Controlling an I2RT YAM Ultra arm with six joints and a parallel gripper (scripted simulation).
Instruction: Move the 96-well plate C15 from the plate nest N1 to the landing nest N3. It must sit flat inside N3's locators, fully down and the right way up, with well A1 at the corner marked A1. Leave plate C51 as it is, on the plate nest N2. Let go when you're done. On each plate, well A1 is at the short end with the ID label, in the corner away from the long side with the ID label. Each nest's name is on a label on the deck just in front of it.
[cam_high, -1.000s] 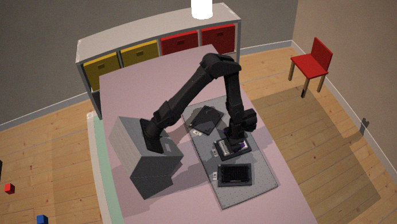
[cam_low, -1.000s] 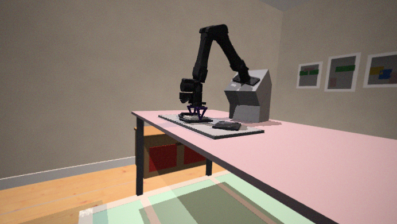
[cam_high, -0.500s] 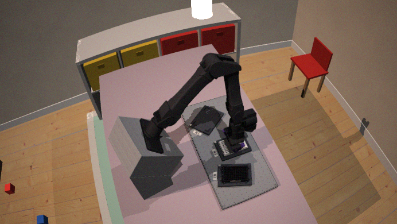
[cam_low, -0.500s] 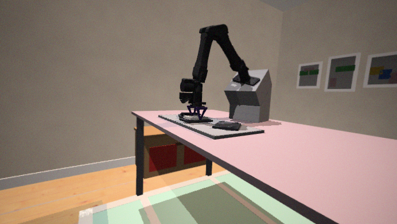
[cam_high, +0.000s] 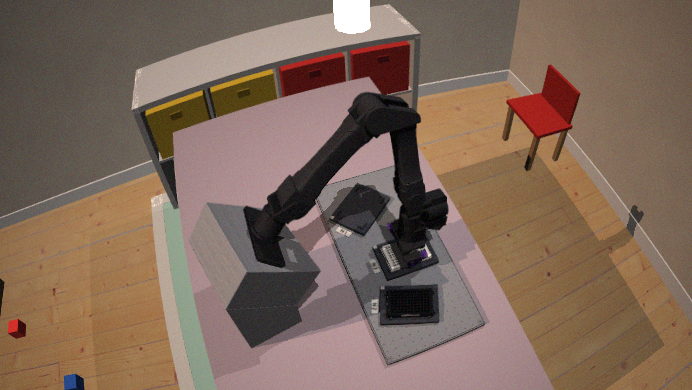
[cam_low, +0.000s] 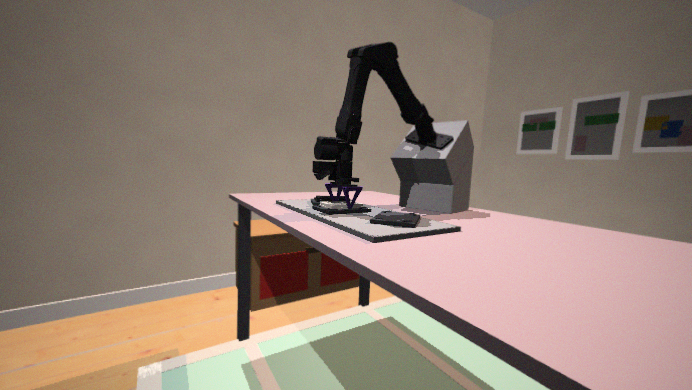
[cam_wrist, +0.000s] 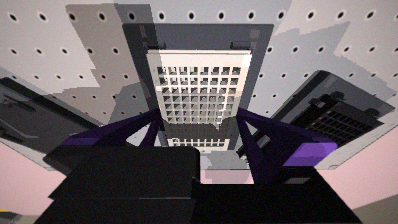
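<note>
Right now my hand is right at the white 96-well plate C15. From my hand the other things lie so: deck label (16 cm behind, 12 cm to the left, 2 cm below); then dark landing nest N3 (2 cm below); then black plate C51 (2 cm behind, 17 cm to the right).
</note>
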